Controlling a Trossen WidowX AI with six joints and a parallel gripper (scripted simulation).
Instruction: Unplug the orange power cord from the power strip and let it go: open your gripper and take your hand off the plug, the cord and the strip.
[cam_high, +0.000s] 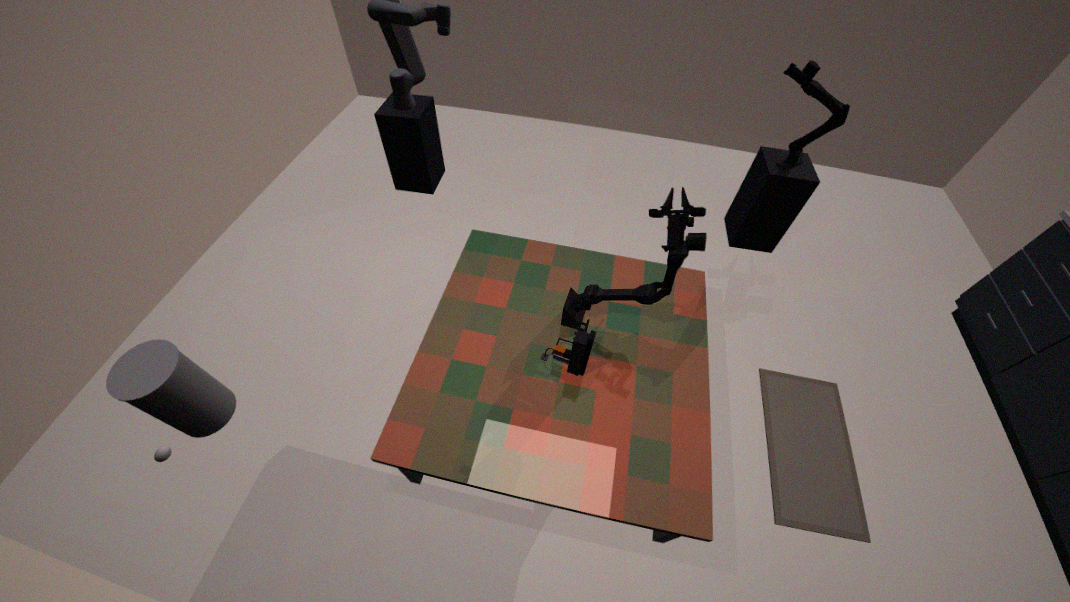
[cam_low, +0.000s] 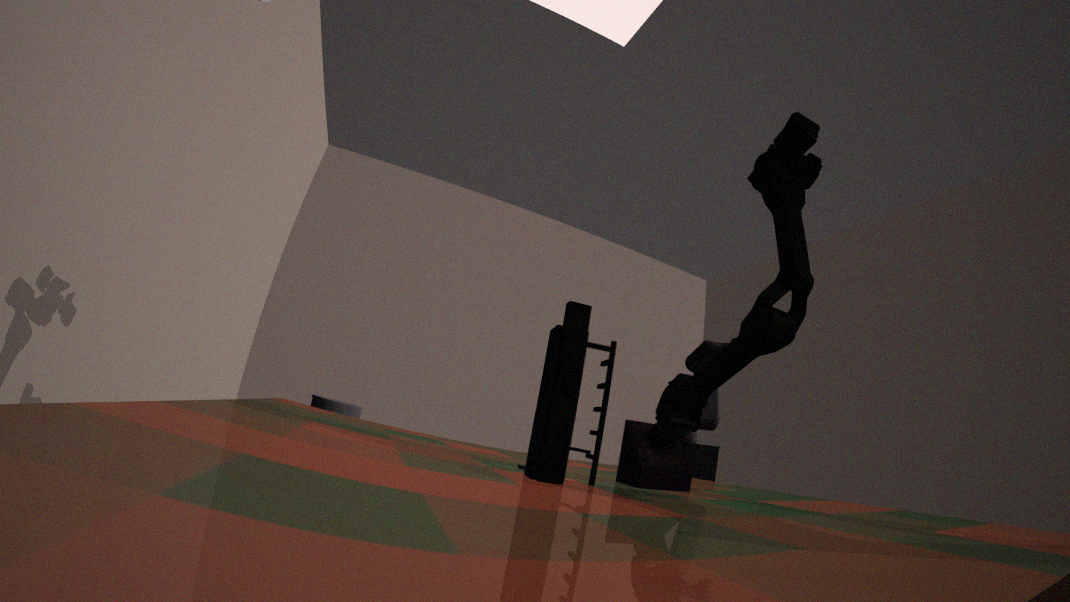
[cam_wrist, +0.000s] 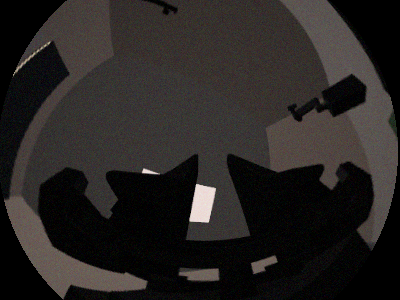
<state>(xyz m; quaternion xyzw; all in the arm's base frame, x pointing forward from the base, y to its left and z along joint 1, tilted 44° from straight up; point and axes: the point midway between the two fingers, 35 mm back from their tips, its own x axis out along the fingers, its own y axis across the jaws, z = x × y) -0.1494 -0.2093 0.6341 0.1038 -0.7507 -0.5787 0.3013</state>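
Now: gripper tip 35 cm short of the orange plug, 30 cm to the left of it and 63 cm above it. Also, from my gripper tip: black power strip: 37 cm ahead, 23 cm to the right, 61 cm below.
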